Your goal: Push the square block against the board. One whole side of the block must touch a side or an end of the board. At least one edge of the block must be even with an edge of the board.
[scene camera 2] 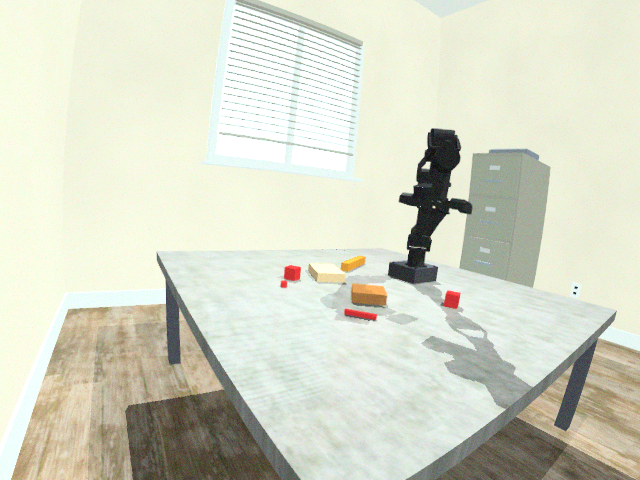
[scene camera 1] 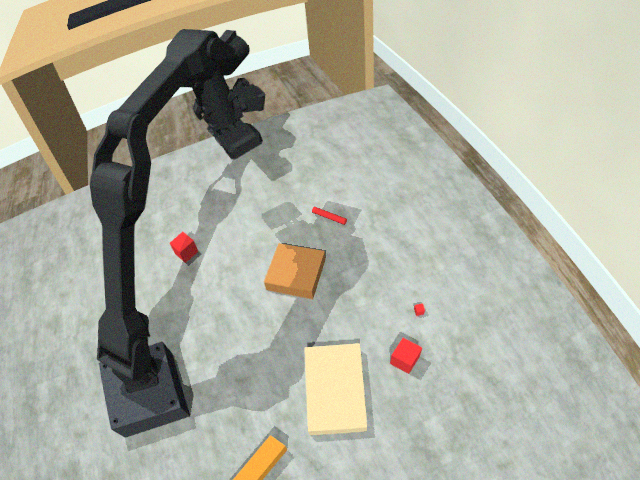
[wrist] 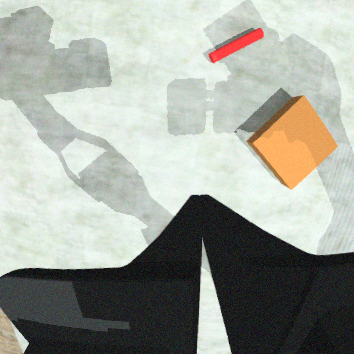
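The square block, orange-brown, lies flat on the table near its middle. The board, pale yellow, lies flat, apart from the block; in scene camera 1 it is below and to the right of the block, with a wide gap between them and their edges turned at different angles. The board does not show in the wrist view. My gripper is shut and empty, high above the table, back from the block. In scene camera 2 its fingertips are hard to make out.
A red cube lies near the arm. Another red cube and a tiny red cube lie beside the board. A red rod lies beyond the block. An orange bar lies near the board.
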